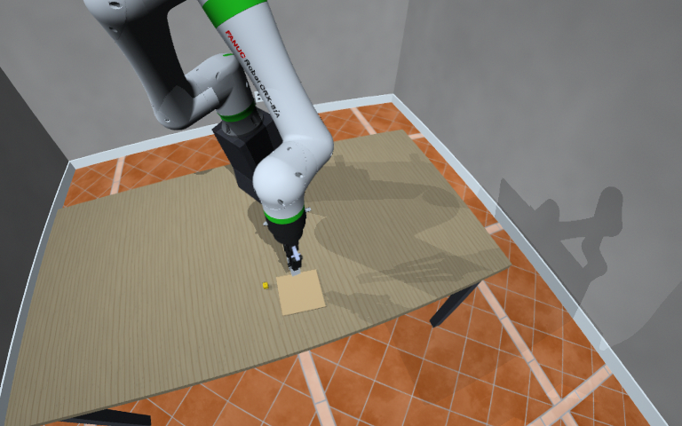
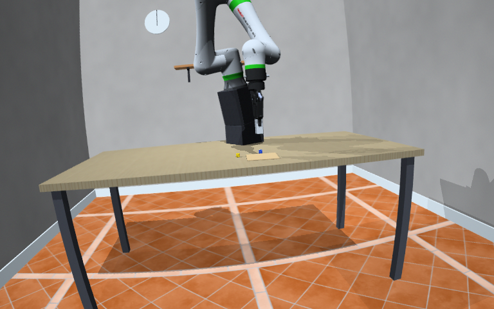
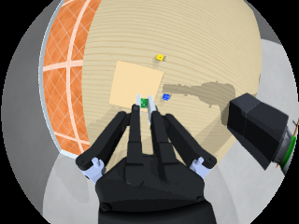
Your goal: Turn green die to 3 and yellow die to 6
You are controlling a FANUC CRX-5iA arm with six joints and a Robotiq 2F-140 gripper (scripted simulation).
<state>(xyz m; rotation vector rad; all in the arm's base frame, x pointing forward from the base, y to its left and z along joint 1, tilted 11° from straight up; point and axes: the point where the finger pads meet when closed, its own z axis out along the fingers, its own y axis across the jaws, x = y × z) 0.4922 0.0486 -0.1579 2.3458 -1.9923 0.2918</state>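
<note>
The tan mat is 14 cm below my hand and 2 cm ahead of it. Also, from my hand: blue die (13 cm below, 8 cm behind, 1 cm to the left); then green die (3 cm below); then yellow die (13 cm below, 10 cm to the right, 2 cm behind).
</note>
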